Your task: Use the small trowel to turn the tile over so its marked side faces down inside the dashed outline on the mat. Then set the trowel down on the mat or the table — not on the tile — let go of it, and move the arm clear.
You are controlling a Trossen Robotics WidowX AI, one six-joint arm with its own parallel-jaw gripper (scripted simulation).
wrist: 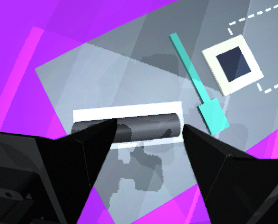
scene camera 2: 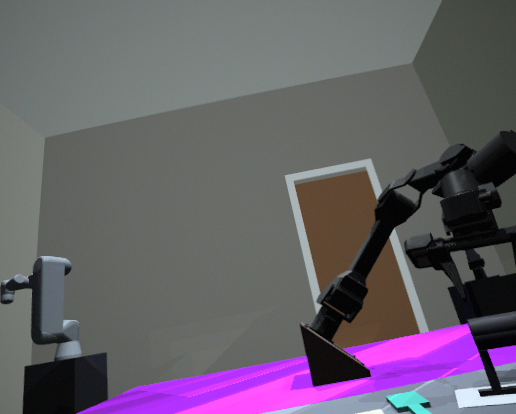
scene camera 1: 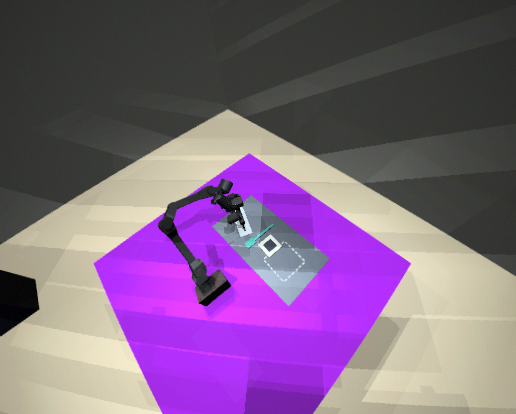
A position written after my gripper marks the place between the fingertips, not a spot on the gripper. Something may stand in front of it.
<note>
My gripper [scene camera 2: 493, 298] is open, holding nothing. I also see a teal trowel [wrist: 210, 110].
My gripper shows as well in the wrist view [wrist: 149, 125].
</note>
